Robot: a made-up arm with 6 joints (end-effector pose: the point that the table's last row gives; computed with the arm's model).
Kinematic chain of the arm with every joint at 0, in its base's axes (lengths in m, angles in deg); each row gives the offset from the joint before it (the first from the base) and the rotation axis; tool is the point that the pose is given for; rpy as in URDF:
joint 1: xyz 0 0 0.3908 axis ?
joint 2: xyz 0 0 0 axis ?
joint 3: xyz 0.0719 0 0.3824 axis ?
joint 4: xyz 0.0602 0 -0.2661 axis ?
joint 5: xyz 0 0 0 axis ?
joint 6: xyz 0.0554 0 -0.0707 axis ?
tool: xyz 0 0 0 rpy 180 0 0
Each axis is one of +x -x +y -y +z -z.
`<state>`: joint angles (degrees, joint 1 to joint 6).
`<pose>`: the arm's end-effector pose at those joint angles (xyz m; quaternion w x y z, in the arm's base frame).
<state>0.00 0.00 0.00 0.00 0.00 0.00</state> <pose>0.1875 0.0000 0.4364 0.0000 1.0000 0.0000 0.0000</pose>
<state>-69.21 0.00 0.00 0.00 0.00 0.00</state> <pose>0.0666 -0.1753 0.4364 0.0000 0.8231 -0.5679 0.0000</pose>
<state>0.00 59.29 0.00 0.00 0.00 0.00</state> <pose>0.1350 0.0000 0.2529 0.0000 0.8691 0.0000 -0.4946</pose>
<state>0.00 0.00 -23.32 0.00 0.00 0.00</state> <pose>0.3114 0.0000 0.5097 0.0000 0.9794 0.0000 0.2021</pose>
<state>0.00 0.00 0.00 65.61 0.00 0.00</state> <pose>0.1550 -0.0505 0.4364 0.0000 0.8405 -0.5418 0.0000</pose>
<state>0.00 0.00 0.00 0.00 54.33 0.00</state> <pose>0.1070 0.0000 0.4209 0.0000 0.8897 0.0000 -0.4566</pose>
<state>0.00 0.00 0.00 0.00 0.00 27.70</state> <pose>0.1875 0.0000 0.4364 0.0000 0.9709 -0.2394 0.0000</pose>
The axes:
joint 1: +z
joint 2: +y
joint 3: +y
joint 4: -z
joint 5: +y
joint 6: -z

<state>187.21 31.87 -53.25 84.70 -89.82 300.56</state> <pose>-0.4077 0.0196 0.5055 0.3808 -0.2361 -0.6549 -0.6086</pose>
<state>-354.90 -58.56 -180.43 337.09 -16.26 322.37</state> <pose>-0.6274 -0.0275 0.7065 0.3950 -0.5309 -0.2854 0.6934</pose>
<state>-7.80 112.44 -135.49 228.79 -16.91 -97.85</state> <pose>0.4644 -0.0078 -0.1093 0.1419 -0.3690 0.9174 0.0464</pose>
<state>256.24 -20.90 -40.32 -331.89 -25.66 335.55</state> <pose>-0.0992 -0.2455 0.7415 0.5677 0.3947 -0.6275 0.3580</pose>
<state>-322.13 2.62 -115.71 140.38 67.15 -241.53</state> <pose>0.2746 0.2488 0.9910 0.3223 -0.2393 0.2003 0.8937</pose>
